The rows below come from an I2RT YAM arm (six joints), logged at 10 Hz.
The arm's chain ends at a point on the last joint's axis. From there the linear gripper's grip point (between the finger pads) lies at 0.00 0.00 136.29 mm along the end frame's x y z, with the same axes.
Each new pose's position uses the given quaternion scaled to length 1; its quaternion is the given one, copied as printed.
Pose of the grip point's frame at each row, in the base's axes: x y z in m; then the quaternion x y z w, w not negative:
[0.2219 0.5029 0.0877 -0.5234 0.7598 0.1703 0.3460]
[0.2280 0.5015 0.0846 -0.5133 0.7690 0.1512 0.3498]
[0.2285 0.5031 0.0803 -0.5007 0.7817 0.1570 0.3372]
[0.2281 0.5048 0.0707 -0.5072 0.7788 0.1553 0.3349]
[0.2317 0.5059 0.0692 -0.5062 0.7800 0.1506 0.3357]
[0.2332 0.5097 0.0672 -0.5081 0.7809 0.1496 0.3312]
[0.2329 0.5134 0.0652 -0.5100 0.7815 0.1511 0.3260]
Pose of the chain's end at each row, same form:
[0.1745 0.4183 0.1835 -0.5234 0.7598 0.1703 0.3460]
[0.1758 0.4209 0.1813 -0.5133 0.7690 0.1512 0.3498]
[0.1781 0.4236 0.1789 -0.5007 0.7817 0.1570 0.3372]
[0.1785 0.4255 0.1698 -0.5072 0.7788 0.1553 0.3349]
[0.1811 0.4276 0.1686 -0.5062 0.7800 0.1506 0.3357]
[0.1834 0.4320 0.1675 -0.5081 0.7809 0.1496 0.3312]
[0.1845 0.4359 0.1663 -0.5100 0.7815 0.1511 0.3260]

